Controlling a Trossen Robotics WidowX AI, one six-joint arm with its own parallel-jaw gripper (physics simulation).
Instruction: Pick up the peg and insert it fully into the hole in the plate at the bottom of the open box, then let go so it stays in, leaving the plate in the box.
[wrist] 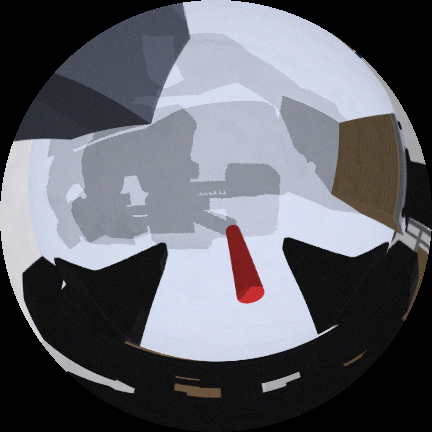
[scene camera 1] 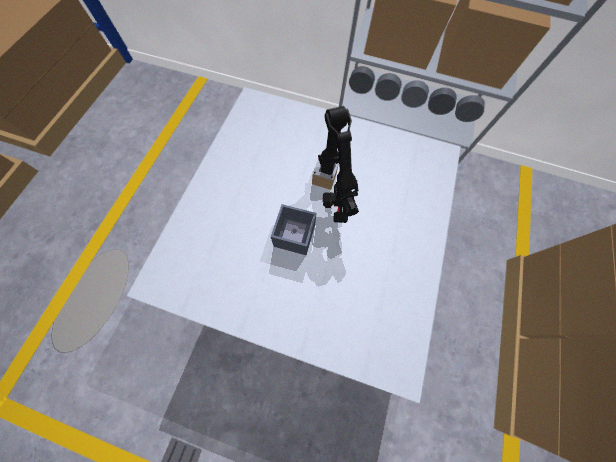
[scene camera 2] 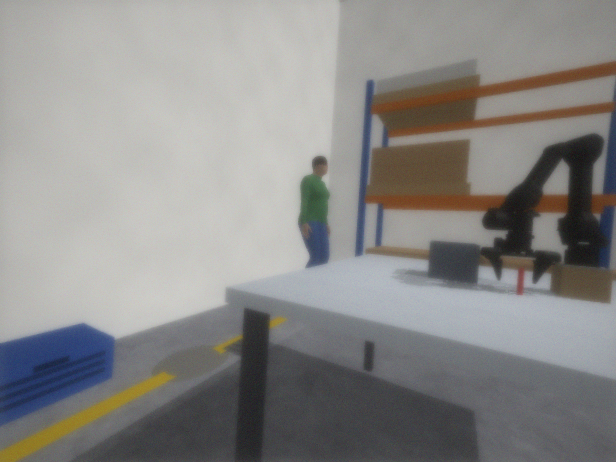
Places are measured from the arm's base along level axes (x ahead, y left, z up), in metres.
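Pixels of known places: gripper, between the fingertips: (wrist: 225,247) (scene camera 1: 338,210) (scene camera 2: 516,282); arm's base, origin of its link: (scene camera 1: 327,168) (scene camera 2: 581,265).
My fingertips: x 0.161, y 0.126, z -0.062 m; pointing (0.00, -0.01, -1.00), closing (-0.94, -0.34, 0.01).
Observation:
For each thing: its top centre in the pictures, then the offset to it from my fingertips. Level surfaces: height alone.
- red peg, centre of its top: (wrist: 250,294) (scene camera 2: 521,268) (scene camera 1: 340,204) 0.010 m back, 0.000 m left, 0.043 m up
- dark grey open box, centre of its top: (scene camera 1: 293,224) (scene camera 2: 453,242) 0.188 m ahead, 0.148 m right, 0.101 m up
- pale plate, centre of its top: (scene camera 1: 294,231) 0.188 m ahead, 0.148 m right, 0.024 m up
- white table, height of its surface: 0.037 m down
The red peg (scene camera 1: 339,210) (scene camera 2: 520,281) (wrist: 244,265) stands upright on the table. My gripper (scene camera 1: 335,208) (scene camera 2: 518,279) (wrist: 225,247) is open and points down. In scene view 2 the fingertips are lower than the peg's top and above the table, one to each side of the peg. In the wrist view the peg shows between the fingers, apart from both and a little nearer the right one. The dark grey open box (scene camera 1: 290,245) (scene camera 2: 454,261) (wrist: 115,65) stands beside the gripper. The pale plate (scene camera 1: 287,232) lies at its bottom, with a dark hole near its middle.
The arm's base sits on a wooden block (scene camera 1: 323,180) (scene camera 2: 581,283) (wrist: 367,167) near the peg. The white table (scene camera 1: 370,300) (scene camera 2: 360,290) carries everything. A shelf rack (scene camera 2: 366,165) and a person in green (scene camera 2: 315,200) are behind.

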